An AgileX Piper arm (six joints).
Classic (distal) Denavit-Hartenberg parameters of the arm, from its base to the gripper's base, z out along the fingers. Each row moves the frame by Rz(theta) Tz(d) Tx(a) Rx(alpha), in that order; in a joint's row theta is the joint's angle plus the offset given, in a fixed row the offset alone. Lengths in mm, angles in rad.
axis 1: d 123  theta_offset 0  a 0  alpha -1.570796
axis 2: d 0  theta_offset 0.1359  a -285  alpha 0
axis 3: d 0  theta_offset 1.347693  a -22  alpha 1.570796
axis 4: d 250.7  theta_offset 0  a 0  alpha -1.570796
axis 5: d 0  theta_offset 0  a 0  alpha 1.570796
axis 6: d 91  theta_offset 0  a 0  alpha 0
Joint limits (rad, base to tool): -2.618..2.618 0..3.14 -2.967..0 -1.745..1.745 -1.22..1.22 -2.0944..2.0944
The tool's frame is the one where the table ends.
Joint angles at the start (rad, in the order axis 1, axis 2, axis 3, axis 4, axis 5, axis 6):
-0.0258 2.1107 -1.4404 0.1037 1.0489 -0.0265
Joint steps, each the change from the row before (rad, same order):
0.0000 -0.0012 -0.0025 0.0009 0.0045 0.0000
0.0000 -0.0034 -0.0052 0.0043 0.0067 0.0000
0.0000 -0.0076 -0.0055 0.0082 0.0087 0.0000
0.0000 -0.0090 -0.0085 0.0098 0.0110 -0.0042
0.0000 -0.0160 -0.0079 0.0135 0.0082 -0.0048
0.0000 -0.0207 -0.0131 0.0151 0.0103 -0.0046
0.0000 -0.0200 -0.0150 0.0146 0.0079 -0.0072
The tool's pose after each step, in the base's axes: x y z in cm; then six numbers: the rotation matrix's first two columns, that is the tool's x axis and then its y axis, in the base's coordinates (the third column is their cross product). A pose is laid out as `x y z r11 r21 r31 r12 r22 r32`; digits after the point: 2 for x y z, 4 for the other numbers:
39.45 -0.19 13.63 -0.9968 0.0510 0.0619 0.0564 0.9944 0.0890
39.50 -0.16 13.88 -0.9968 0.0525 0.0601 0.0580 0.9940 0.0931
39.52 -0.09 14.31 -0.9969 0.0556 0.0558 0.0610 0.9930 0.1006
39.58 -0.01 14.87 -0.9973 0.0549 0.0491 0.0601 0.9921 0.1101
39.63 0.11 15.69 -0.9979 0.0555 0.0331 0.0592 0.9906 0.1230
39.71 0.23 16.83 -0.9984 0.0566 0.0094 0.0573 0.9888 0.1377
39.83 0.35 18.00 -0.9983 0.0549 -0.0185 0.0515 0.9871 0.1519

